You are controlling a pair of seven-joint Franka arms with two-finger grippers.
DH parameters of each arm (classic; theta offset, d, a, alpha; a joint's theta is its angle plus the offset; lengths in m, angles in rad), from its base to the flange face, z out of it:
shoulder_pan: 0 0.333 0 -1.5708
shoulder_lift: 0 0 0 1.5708
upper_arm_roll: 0 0.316 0.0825 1.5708
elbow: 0 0 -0.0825 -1.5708
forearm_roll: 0 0.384 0 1.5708
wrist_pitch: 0 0 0.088 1.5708
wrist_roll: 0 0.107 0 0
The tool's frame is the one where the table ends.
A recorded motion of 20 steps. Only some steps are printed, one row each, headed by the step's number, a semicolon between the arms.
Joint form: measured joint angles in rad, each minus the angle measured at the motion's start. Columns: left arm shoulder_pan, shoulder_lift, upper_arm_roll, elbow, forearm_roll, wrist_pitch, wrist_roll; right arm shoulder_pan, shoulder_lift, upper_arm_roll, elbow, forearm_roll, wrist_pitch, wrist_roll.
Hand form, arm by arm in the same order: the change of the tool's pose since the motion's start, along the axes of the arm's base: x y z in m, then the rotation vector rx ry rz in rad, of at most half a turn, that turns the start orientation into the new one. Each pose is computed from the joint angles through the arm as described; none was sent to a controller.
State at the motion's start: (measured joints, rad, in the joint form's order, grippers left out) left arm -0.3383 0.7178 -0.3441 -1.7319 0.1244 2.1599 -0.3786; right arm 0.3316 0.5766 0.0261 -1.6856 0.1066 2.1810 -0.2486
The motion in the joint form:
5: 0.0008 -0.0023 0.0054 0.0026 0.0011 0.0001 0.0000; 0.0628 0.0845 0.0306 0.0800 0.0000 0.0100 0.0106
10: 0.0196 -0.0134 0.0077 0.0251 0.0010 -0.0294 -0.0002; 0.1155 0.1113 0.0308 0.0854 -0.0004 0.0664 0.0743
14: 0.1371 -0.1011 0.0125 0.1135 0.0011 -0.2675 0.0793; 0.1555 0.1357 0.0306 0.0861 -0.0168 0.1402 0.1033
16: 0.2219 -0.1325 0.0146 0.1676 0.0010 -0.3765 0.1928; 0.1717 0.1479 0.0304 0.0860 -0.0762 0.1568 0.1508
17: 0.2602 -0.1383 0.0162 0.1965 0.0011 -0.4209 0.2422; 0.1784 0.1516 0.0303 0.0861 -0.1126 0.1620 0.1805
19: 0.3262 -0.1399 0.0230 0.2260 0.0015 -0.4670 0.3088; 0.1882 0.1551 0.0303 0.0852 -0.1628 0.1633 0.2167
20: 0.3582 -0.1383 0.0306 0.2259 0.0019 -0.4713 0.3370; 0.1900 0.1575 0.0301 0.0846 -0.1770 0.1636 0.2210
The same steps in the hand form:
5: 0.0034 0.0026 0.0017 0.0016 -0.0061 0.0047; -0.0075 0.0621 -0.0217 0.0195 0.0029 0.0742
10: 0.0175 0.0121 0.0147 0.0057 -0.0126 0.0264; -0.0192 0.0960 -0.0333 0.0249 -0.0244 0.0577
14: 0.0708 0.0849 0.0898 0.0567 0.0258 0.0631; -0.0275 0.1213 -0.0437 0.0321 -0.0732 0.0720
16: 0.0992 0.1398 0.1259 0.0487 0.0509 0.0426; -0.0326 0.1300 -0.0509 -0.0046 -0.0956 0.0814
17: 0.1111 0.1657 0.1393 0.0416 0.0626 0.0372; -0.0346 0.1335 -0.0529 -0.0267 -0.1092 0.0840
19: 0.1273 0.2127 0.1498 0.0307 0.0810 0.0478; -0.0384 0.1383 -0.0557 -0.0585 -0.1249 0.0936
20: 0.1329 0.2374 0.1478 0.0263 0.0886 0.0591; -0.0393 0.1389 -0.0576 -0.0681 -0.1282 0.1013

